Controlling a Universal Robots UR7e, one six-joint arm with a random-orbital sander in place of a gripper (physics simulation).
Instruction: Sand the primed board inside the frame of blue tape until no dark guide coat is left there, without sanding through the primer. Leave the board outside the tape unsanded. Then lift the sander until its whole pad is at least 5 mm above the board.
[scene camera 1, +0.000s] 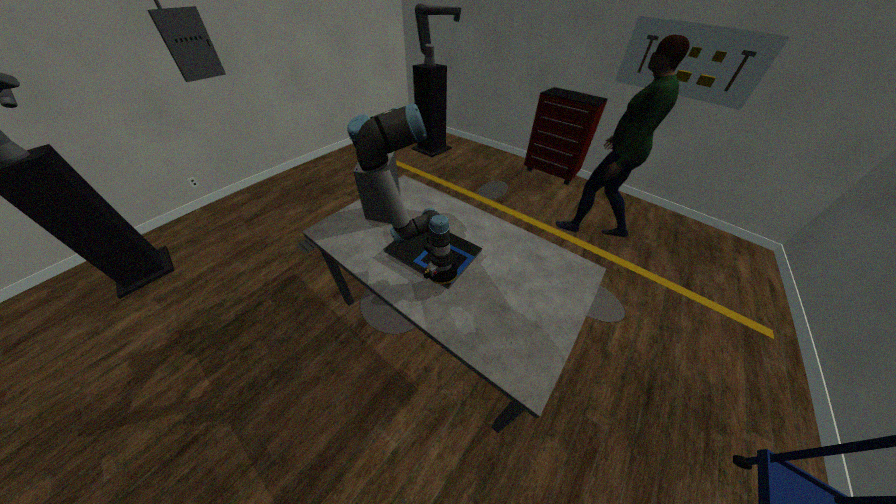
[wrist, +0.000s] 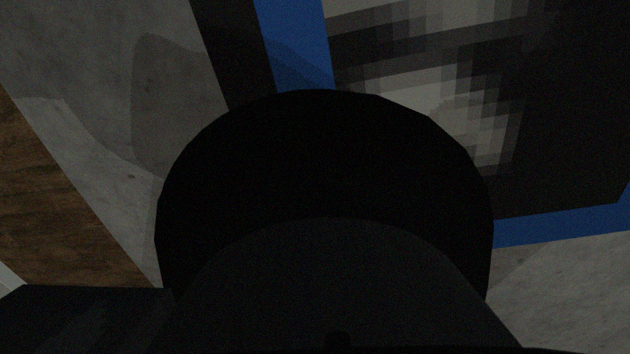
In view: a dark guide coat (scene camera 1: 408, 251).
The dark guide coat shows as well in the wrist view (wrist: 531, 98).
